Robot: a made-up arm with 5 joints. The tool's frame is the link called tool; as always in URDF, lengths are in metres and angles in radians. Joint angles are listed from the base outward. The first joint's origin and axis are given. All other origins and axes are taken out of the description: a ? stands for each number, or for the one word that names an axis. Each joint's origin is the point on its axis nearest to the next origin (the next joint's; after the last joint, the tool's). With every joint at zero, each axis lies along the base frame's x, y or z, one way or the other. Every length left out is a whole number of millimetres.
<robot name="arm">
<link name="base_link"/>
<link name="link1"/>
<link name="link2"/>
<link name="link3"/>
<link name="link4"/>
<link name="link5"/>
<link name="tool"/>
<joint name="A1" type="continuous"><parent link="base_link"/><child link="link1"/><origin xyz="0 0 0.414"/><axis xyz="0 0 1"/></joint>
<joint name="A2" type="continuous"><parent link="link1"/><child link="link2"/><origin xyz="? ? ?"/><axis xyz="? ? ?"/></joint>
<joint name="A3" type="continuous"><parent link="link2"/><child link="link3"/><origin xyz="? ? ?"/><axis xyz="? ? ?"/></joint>
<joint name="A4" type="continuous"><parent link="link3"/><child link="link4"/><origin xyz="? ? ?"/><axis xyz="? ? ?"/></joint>
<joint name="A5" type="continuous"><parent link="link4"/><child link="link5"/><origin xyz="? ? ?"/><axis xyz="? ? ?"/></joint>
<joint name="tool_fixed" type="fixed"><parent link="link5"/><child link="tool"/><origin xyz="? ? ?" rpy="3.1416 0 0"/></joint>
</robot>
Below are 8 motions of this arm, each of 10 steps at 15 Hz.
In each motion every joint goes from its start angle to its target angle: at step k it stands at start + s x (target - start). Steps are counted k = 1, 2, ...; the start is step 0. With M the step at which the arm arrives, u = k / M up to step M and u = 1 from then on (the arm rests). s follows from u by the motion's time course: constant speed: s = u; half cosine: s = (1 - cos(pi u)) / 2; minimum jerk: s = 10 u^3 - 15 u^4 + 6 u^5.
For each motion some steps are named. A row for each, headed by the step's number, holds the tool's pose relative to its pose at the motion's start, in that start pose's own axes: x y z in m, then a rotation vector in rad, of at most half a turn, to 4 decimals.
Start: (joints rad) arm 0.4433 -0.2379 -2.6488 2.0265 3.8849
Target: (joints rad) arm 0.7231 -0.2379 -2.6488 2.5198 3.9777
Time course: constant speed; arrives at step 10
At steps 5, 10:
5: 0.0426 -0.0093 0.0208 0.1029 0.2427 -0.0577
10: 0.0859 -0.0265 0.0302 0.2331 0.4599 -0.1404

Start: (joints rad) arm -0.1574 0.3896 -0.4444 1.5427 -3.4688
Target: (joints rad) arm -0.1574 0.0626 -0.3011 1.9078 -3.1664
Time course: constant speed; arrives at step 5
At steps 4, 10:
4: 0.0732 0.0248 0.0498 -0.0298 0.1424 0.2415
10: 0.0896 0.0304 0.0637 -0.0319 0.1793 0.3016

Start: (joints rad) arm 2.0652 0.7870 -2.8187 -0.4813 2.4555
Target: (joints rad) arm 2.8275 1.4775 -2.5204 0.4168 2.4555
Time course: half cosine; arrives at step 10
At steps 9, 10:
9: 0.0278 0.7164 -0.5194 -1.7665 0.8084 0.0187
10: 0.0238 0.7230 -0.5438 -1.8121 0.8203 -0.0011

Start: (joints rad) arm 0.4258 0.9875 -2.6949 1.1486 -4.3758
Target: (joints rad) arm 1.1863 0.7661 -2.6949 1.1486 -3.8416
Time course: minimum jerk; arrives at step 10
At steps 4, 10:
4: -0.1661 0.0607 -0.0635 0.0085 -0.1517 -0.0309
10: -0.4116 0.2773 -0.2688 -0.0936 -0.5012 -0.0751

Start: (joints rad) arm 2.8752 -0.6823 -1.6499 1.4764 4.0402
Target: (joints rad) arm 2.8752 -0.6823 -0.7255 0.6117 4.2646
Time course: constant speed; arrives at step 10
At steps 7, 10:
7: 0.0261 -0.0327 0.1873 0.0347 0.0234 0.1571
10: 0.0585 -0.0735 0.2533 0.0507 0.0318 0.2243

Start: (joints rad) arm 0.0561 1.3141 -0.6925 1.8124 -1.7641
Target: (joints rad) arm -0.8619 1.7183 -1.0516 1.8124 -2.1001
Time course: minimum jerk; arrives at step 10
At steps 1, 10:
1: -0.0006 0.0006 -0.0008 -0.0006 0.0051 -0.0088
10: -0.0444 0.1039 -0.0679 -0.1703 0.5723 -1.0370

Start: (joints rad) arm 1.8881 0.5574 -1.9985 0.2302 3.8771
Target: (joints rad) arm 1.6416 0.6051 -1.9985 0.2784 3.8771
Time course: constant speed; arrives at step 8
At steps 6, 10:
6: -0.0654 -0.1150 0.0119 0.1746 -0.0613 0.0713
10: -0.0858 -0.1549 0.0105 0.2319 -0.0811 0.0978

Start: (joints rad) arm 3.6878 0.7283 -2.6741 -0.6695 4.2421
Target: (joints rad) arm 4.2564 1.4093 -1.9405 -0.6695 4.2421
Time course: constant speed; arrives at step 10
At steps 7, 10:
7: 0.4405 -0.2341 -0.3214 0.7104 0.7578 0.2165
10: 0.5469 -0.2320 -0.5668 0.9603 1.1421 0.2044

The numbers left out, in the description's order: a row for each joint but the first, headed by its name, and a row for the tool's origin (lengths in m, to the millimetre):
A2: xyz 0 0 0, axis 0 1 0
A3: xyz 0.063 0 0.337, axis 0 1 0
A4: xyz 0.065 0 -0.286, axis 0 1 0
A5: xyz 0.107 0 -0.137, axis 0 0 -1
tool: xyz 0 0 0

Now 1 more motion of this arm.
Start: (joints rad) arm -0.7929 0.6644 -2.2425 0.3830 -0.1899
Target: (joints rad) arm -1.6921 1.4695 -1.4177 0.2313 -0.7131
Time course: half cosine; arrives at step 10
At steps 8, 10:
8: -0.9046 0.2136 -0.0416 0.1178 -1.2973 0.3532
10: -0.9716 0.1769 -0.0945 0.2026 -1.3786 0.4485

